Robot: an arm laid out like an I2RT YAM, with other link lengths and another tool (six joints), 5 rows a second.
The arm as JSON. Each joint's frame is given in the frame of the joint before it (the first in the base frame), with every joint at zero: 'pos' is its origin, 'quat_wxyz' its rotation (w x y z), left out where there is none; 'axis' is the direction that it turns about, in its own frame. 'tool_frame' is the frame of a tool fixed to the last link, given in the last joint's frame.
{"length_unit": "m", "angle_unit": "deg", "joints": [
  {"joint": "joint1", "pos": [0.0, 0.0, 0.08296], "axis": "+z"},
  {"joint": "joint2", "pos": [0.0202, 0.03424, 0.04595], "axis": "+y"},
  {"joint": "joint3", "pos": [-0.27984, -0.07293, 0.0], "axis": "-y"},
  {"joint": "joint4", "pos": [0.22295, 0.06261, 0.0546], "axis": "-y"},
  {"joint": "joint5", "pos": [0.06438, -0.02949, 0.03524], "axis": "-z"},
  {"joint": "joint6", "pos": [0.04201, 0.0, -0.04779], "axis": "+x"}
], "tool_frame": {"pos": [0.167, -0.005, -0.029], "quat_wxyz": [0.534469, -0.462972, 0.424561, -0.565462]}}
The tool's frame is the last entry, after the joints.
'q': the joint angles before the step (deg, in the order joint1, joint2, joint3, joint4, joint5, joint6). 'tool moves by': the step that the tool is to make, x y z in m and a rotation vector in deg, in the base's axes. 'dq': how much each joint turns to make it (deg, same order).
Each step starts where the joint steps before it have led.
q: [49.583, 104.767, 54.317, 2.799, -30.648, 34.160]
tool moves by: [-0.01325, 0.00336, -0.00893, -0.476, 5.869, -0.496]
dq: [0.459, 2.285, 0.121, 0.175, -2.505, 4.093]
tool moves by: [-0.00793, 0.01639, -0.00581, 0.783, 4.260, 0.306]
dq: [1.199, 3.825, 2.143, 1.726, -2.310, 3.796]
